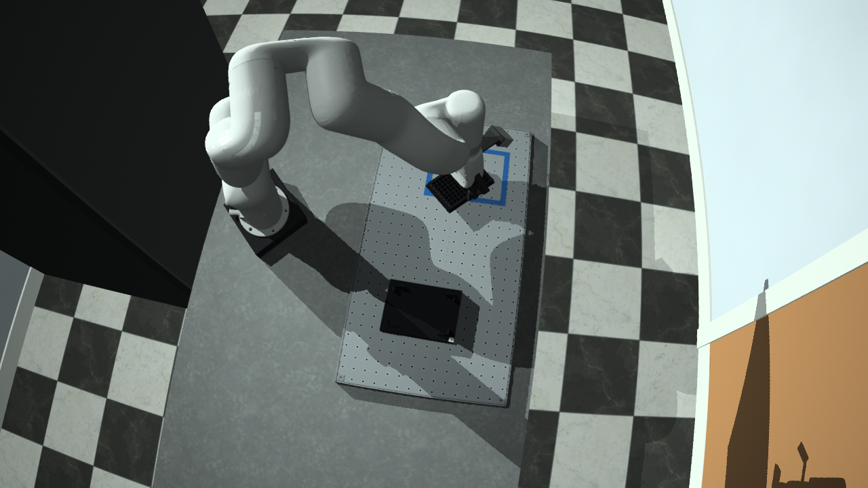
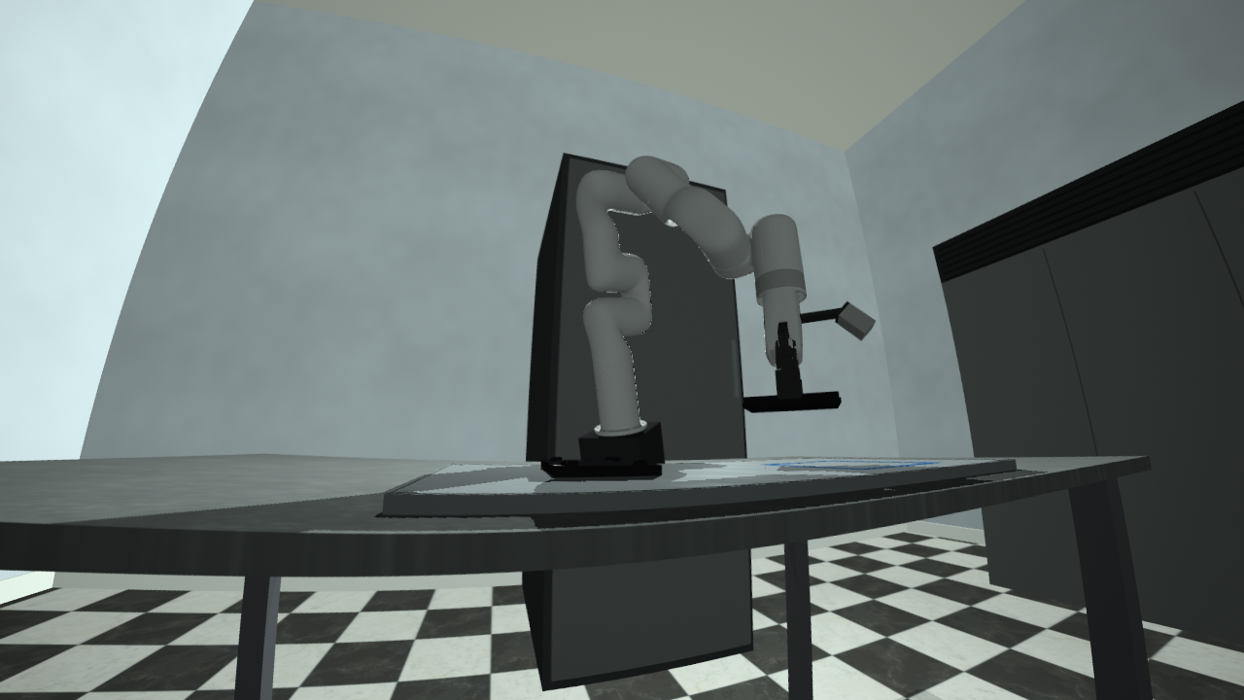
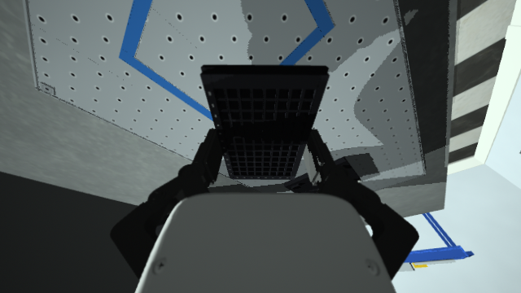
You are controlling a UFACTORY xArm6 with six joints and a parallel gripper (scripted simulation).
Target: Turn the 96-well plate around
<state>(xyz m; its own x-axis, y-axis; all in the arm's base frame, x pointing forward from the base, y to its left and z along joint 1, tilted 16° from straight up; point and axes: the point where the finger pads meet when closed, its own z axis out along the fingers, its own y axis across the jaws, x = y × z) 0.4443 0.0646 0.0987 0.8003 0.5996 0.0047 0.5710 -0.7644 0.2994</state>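
Now: hand 27 cm to the left of the black plate nest N1, 10 cm above it and 9 cm past it. From my hand the other things lie so: black 96-well plate (1 cm below); then small white A1 mark (34 cm to the right, 9 cm below, 3 cm behind).
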